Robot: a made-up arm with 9 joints. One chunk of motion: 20 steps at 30 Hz.
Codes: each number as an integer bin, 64 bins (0 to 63) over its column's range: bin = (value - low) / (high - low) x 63, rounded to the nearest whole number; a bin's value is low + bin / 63 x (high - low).
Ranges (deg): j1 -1.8..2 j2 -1..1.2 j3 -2.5..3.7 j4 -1.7..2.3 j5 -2.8..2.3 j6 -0.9..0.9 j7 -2..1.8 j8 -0.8..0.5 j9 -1.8..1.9
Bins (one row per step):
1: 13 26 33 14 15 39 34 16 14
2: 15 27 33 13 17 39 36 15 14
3: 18 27 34 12 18 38 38 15 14
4: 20 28 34 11 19 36 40 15 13
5: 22 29 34 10 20 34 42 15 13
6: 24 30 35 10 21 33 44 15 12
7: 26 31 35 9 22 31 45 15 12
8: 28 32 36 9 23 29 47 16 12
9: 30 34 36 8 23 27 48 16 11
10: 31 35 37 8 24 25 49 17 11
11: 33 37 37 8 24 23 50 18 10
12: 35 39 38 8 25 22 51 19 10
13: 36 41 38 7 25 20 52 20 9
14: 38 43 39 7 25 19 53 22 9
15: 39 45 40 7 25 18 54 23 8
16: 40 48 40 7 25 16 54 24 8
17: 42 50 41 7 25 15 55 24 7
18: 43 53 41 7 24 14 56 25 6
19: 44 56 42 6 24 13 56 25 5
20: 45 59 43 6 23 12 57 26 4
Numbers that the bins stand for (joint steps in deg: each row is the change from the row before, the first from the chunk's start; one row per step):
1: -1.016 -0.092 0.748 -0.811 -1.586 0.214 0.051 -0.470 -0.978
2: -0.895 -0.057 0.748 -0.875 -1.424 0.214 0.171 -0.490 -0.978
3: -0.714 -0.057 0.846 -0.938 -1.343 0.186 0.292 -0.490 -0.978
4: -0.594 -0.022 0.846 -1.002 -1.262 0.129 0.413 -0.490 -1.037
5: -0.473 0.013 0.846 -1.065 -1.181 0.071 0.533 -0.490 -1.037
6: -0.352 0.048 0.944 -1.065 -1.100 0.043 0.654 -0.490 -1.095
7: -0.232 0.083 0.944 -1.129 -1.019 -0.014 0.714 -0.490 -1.095
8: -0.111 0.117 1.043 -1.129 -0.938 -0.071 0.835 -0.470 -1.095
9: 0.010 0.187 1.043 -1.192 -0.938 -0.129 0.895 -0.470 -1.154
10: 0.070 0.222 1.141 -1.192 -0.857 -0.186 0.956 -0.449 -1.154
11: 0.190 0.292 1.141 -1.192 -0.857 -0.243 1.016 -0.429 -1.213
12: 0.311 0.362 1.240 -1.192 -0.776 -0.271 1.076 -0.408 -1.213
13: 0.371 0.432 1.240 -1.256 -0.776 -0.329 1.137 -0.387 -1.271
14: 0.492 0.502 1.338 -1.256 -0.776 -0.357 1.197 -0.346 -1.271
15: 0.552 0.571 1.437 -1.256 -0.776 -0.386 1.257 -0.325 -1.330
16: 0.613 0.676 1.437 -1.256 -0.776 -0.443 1.257 -0.305 -1.330
17: 0.733 0.746 1.535 -1.256 -0.776 -0.471 1.317 -0.305 -1.389
18: 0.794 0.851 1.535 -1.256 -0.857 -0.500 1.378 -0.284 -1.448
19: 0.854 0.956 1.633 -1.319 -0.857 -0.529 1.378 -0.284 -1.506
20: 0.914 1.060 1.732 -1.319 -0.938 -0.557 1.438 -0.263 -1.565

